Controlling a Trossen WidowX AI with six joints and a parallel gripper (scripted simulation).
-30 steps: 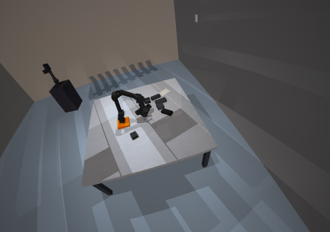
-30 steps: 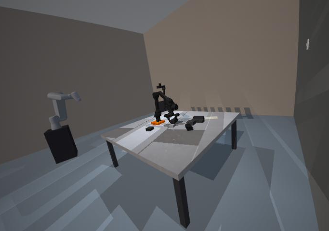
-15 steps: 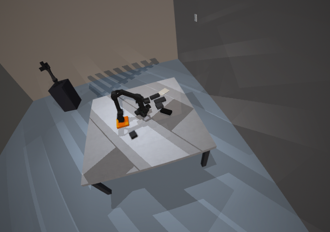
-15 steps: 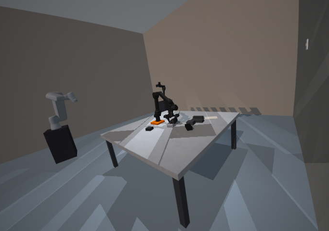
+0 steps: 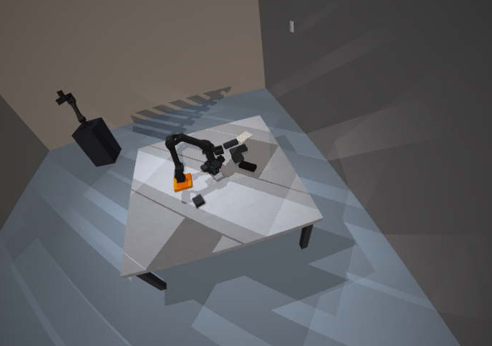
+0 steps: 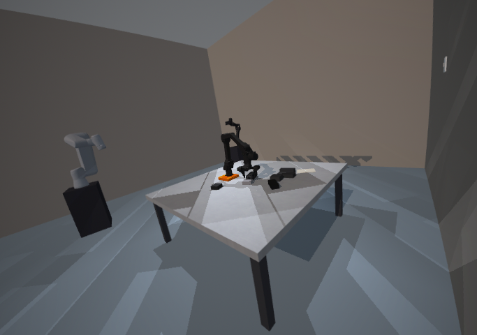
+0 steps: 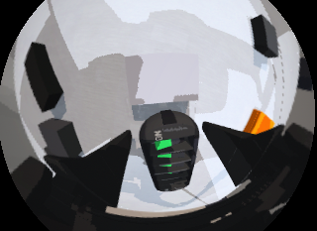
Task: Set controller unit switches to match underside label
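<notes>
The light grey block lies 5 cm to the right of my gripper tip, 3 cm ahead of it and 2 cm below it. From my gripper tip the other things lie so: dark block 25 cm to the right, 13 cm behind, 1 cm below; cream card 41 cm to the left, 26 cm ahead, 3 cm below.
</notes>
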